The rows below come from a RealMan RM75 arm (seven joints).
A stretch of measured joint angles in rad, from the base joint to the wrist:
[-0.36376 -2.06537 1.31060 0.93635 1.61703 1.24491 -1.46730]
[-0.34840 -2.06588 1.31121 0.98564 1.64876 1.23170 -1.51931]
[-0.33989 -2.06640 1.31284 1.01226 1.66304 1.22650 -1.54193]
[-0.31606 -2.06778 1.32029 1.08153 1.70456 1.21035 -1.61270]
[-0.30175 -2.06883 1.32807 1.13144 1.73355 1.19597 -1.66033]
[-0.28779 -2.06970 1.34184 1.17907 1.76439 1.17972 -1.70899]
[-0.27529 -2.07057 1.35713 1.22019 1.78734 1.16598 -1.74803]
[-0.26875 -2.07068 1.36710 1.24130 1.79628 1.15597 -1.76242]
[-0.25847 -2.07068 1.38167 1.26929 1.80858 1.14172 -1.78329]
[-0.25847 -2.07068 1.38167 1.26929 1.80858 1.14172 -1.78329]
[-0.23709 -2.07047 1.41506 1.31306 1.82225 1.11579 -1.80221]
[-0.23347 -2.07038 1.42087 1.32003 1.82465 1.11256 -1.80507]
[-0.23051 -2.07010 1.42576 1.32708 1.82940 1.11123 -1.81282]
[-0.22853 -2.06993 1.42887 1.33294 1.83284 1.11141 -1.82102]
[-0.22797 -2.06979 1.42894 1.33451 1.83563 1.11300 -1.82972]
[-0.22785 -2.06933 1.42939 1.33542 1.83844 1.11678 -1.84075]
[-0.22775 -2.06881 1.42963 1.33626 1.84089 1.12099 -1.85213]
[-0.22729 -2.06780 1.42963 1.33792 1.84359 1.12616 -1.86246]
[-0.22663 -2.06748 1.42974 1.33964 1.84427 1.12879 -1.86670]
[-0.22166 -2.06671 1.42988 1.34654 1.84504 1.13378 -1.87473]
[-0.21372 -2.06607 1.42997 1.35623 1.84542 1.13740 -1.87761]
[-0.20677 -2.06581 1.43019 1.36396 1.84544 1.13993 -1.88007]
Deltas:
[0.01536 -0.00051 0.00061 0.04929 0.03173 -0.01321 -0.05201]
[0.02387 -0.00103 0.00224 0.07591 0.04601 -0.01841 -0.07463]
[0.04770 -0.00241 0.00969 0.14518 0.08753 -0.03456 -0.14540]
[0.06201 -0.00346 0.01747 0.19509 0.11652 -0.04894 -0.19303]
[0.07597 -0.00433 0.03124 0.24272 0.14736 -0.06519 -0.24169]
[0.08847 -0.00520 0.04653 0.28384 0.17031 -0.07893 -0.28073]
[0.09501 -0.00531 0.05650 0.30495 0.17925 -0.08894 -0.29512]
[0.10529 -0.00531 0.07107 0.33294 0.19155 -0.10319 -0.31599]
[0.10529 -0.00531 0.07107 0.33294 0.19155 -0.10319 -0.31599]
[0.12667 -0.00510 0.10446 0.37671 0.20522 -0.12912 -0.33491]
[0.13029 -0.00501 0.11027 0.38368 0.20762 -0.13235 -0.33777]
[0.13325 -0.00473 0.11516 0.39073 0.21237 -0.13368 -0.34552]
[0.13523 -0.00456 0.11827 0.39659 0.21581 -0.13350 -0.35372]
[0.13579 -0.00442 0.11834 0.39816 0.21860 -0.13191 -0.36242]
[0.13591 -0.00396 0.11879 0.39907 0.22141 -0.12813 -0.37345]
[0.13601 -0.00344 0.11903 0.39991 0.22386 -0.12392 -0.38483]
[0.13647 -0.00243 0.11903 0.40157 0.22656 -0.11875 -0.39516]
[0.13713 -0.00211 0.11914 0.40329 0.22724 -0.11612 -0.39940]
[0.14210 -0.00134 0.11928 0.41019 0.22801 -0.11113 -0.40743]
[0.15004 -0.00070 0.11937 0.41988 0.22839 -0.10751 -0.41031]
[0.15699 -0.00044 0.11959 0.42761 0.22841 -0.10498 -0.41277]

